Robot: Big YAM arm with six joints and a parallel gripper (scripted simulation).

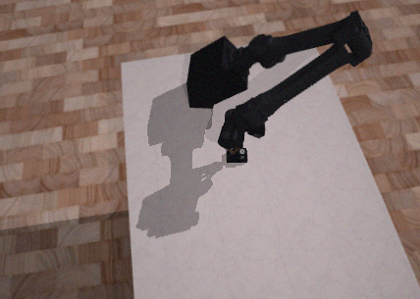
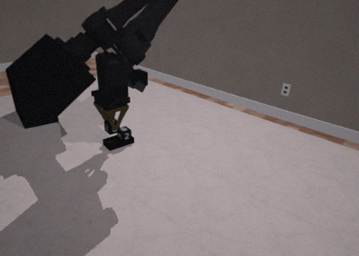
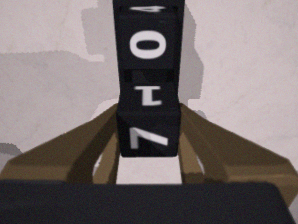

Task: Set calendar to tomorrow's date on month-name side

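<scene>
My gripper is now right at the black digit cube. From my hand the other things lie so: black tray: 6 cm below, 2 cm to the left.
</scene>
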